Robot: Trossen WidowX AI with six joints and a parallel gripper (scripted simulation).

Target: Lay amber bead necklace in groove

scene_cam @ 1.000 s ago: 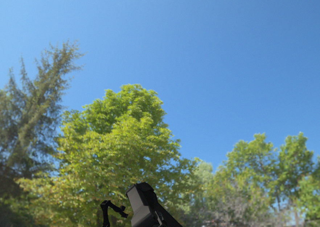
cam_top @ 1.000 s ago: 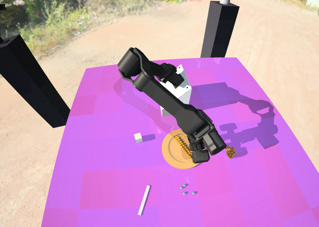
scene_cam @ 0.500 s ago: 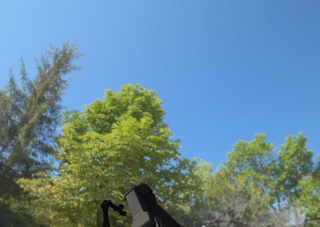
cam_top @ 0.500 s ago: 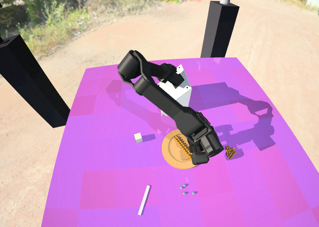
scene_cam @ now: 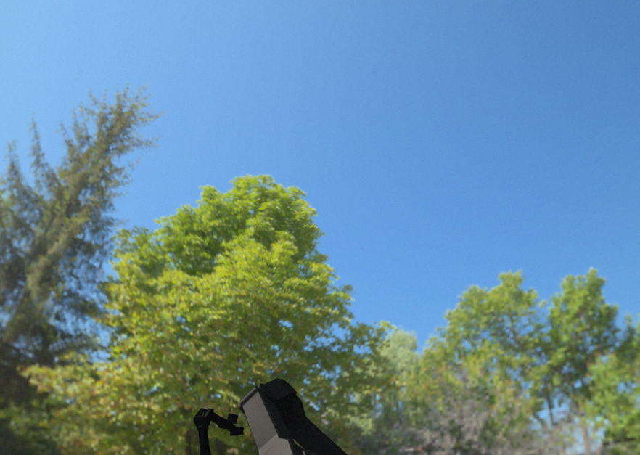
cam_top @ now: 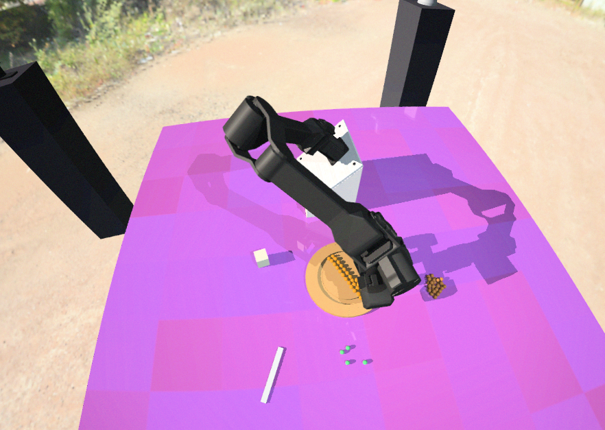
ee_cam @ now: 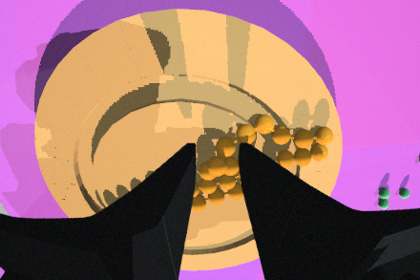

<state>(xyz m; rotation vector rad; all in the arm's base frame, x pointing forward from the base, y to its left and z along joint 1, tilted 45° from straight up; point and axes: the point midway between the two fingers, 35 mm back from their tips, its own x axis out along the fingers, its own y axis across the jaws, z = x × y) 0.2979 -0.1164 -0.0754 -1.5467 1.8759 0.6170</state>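
Right now the round tan bead board is 30 mm to the right of my gripper tip, 20 mm behind it and 10 mm below it. Also, from my gripper tip: small cream cube: 220 mm to the right, 130 mm behind; then white bar: 260 mm to the right, 150 mm ahead, 20 mm below.
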